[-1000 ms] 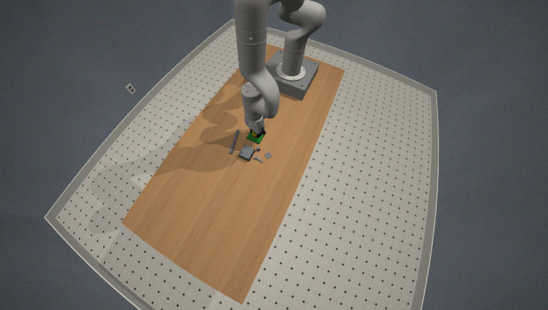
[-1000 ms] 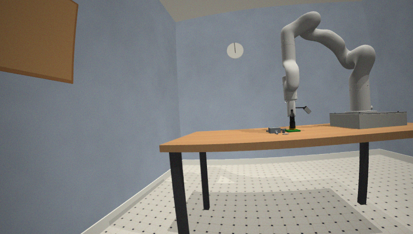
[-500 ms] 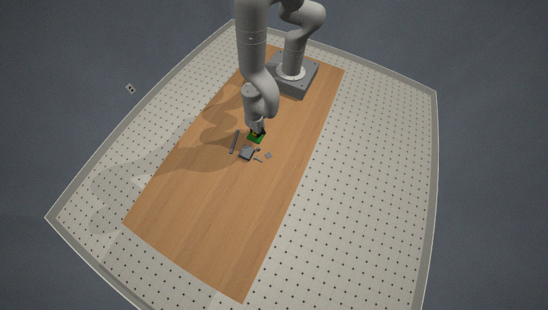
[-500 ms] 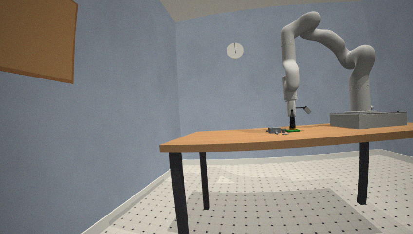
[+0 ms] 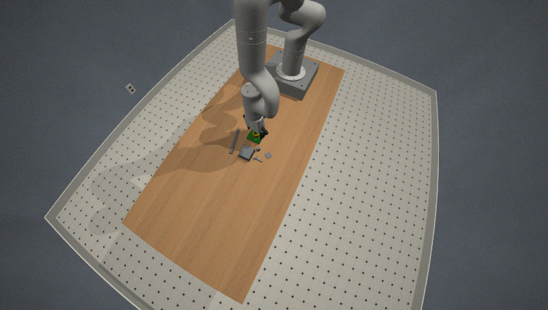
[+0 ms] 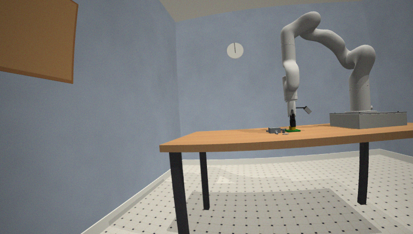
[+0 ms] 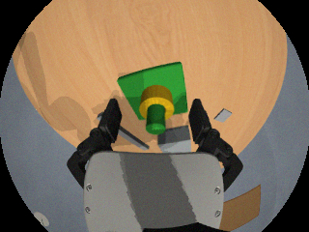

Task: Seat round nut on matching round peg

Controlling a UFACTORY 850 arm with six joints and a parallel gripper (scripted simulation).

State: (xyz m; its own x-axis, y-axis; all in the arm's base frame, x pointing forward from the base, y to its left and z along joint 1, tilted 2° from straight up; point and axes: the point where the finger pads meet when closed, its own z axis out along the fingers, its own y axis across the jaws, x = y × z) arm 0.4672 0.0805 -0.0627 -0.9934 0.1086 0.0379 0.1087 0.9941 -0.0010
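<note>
Right now my hand is 12 cm short of the grey block, 3 cm to the right of it and 2 cm above it. From my hand the other things lie so: long grey bar 10 cm ahead, 7 cm to the right, 4 cm below; then small grey bolt 11 cm ahead, 9 cm to the left, 3 cm below; then small grey plate 6 cm ahead, 12 cm to the left, 4 cm below.
</note>
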